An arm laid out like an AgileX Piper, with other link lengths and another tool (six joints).
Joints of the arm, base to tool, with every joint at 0 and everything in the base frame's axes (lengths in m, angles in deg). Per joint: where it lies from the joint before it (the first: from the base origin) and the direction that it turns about. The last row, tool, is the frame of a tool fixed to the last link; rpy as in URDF.
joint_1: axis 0 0 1 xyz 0 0 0.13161
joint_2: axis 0 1 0 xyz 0 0 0
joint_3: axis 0 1 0 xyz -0.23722 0 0.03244
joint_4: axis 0.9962 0 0.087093 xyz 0.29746 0 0.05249
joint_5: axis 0 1 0 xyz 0 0 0
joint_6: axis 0.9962 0 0.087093 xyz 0.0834 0 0.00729
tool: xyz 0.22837 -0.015 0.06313 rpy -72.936 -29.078 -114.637
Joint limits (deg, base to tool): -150..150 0..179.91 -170..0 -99.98..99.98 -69.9..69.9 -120..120
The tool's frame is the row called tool.
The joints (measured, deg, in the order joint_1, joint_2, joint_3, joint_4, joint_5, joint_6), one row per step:
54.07, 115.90, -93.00, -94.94, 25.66, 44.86
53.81, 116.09, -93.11, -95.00, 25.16, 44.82
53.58, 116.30, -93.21, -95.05, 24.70, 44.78
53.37, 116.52, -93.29, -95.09, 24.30, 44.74
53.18, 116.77, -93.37, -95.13, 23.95, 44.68
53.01, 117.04, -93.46, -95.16, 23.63, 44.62
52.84, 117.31, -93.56, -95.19, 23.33, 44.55
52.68, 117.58, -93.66, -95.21, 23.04, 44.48
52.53, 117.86, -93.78, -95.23, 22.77, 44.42
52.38, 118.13, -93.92, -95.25, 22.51, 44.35
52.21, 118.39, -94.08, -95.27, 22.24, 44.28
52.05, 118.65, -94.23, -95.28, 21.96, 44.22
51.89, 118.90, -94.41, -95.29, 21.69, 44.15
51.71, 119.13, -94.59, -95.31, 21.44, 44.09
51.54, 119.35, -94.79, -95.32, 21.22, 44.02
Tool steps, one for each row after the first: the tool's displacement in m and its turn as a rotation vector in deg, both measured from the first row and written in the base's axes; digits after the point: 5 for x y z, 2 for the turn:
0.00108, 0.00038, -0.00170, -0.08, 0.13, 0.24
0.00201, 0.00084, -0.00374, -0.18, 0.28, 0.47
0.00292, 0.00117, -0.00607, -0.30, 0.43, 0.66
0.00382, 0.00149, -0.00874, -0.47, 0.59, 0.83
0.00466, 0.00187, -0.01155, -0.64, 0.74, 0.99
0.00556, 0.00217, -0.01425, -0.82, 0.88, 1.13
0.00639, 0.00249, -0.01697, -0.99, 1.03, 1.27
0.00723, 0.00284, -0.01958, -1.14, 1.17, 1.39
0.00812, 0.00316, -0.02185, -1.28, 1.28, 1.51
0.00916, 0.00336, -0.02381, -1.40, 1.38, 1.62
0.01008, 0.00365, -0.02590, -1.51, 1.50, 1.75
0.01105, 0.00394, -0.02754, -1.59, 1.59, 1.86
0.01225, 0.00394, -0.02889, -1.66, 1.66, 1.94
0.01348, 0.00391, -0.02989, -1.71, 1.70, 2.00

